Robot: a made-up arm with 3 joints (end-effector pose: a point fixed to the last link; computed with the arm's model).
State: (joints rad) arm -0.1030 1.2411 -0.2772
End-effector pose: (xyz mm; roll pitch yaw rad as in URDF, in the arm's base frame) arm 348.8 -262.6 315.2 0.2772 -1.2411 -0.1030
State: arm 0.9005 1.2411 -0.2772
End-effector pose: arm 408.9 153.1 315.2 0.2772 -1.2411 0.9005
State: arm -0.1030 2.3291 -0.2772
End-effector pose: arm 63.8 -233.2 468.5 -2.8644 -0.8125 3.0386
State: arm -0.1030 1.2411 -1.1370
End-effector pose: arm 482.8 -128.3 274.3 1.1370 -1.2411 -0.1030
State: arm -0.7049 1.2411 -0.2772
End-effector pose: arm 138.8 -414.0 315.2 0.2772 -1.2411 -0.7049
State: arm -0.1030 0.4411 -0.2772
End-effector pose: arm 381.7 -266.0 73.0 0.2772 -0.4411 -0.1030
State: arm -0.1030 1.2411 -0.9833
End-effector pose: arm 467.7 -160.5 278.4 0.9833 -1.2411 -0.1030
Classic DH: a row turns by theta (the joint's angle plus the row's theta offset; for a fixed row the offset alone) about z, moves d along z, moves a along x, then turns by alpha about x. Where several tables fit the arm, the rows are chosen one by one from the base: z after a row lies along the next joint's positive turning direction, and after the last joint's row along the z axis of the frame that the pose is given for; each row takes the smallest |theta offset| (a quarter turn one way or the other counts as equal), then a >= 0, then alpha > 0; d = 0 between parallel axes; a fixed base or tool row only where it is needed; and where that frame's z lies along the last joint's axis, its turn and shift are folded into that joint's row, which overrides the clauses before.
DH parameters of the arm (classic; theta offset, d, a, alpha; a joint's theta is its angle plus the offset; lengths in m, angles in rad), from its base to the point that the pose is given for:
joint 1: 0 0.155 0.104 1.5708
joint 2: -1.5708 0.014 0.106 1.5708
joint 3: 1.5708 -0.239 0.23 -1.5708
tool (fixed): 1.5708 -0.036 0 0

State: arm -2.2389 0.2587 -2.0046
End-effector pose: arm -164.5 -394.6 -73.5 2.0046 -0.2587 -2.2389
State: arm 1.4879 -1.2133 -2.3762
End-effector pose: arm -179.2 -21.9 -152.7 2.3762 1.2133 1.4879
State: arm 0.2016 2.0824 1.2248
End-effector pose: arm -71.4 -143.1 315.3 1.9168 -1.0592 -2.9400
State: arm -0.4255 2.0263 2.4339
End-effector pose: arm -2.3 151.9 338.5 0.7077 -1.1153 2.7161
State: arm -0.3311 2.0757 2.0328
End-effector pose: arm -88.6 90.0 308.1 1.1088 -1.0659 2.8105
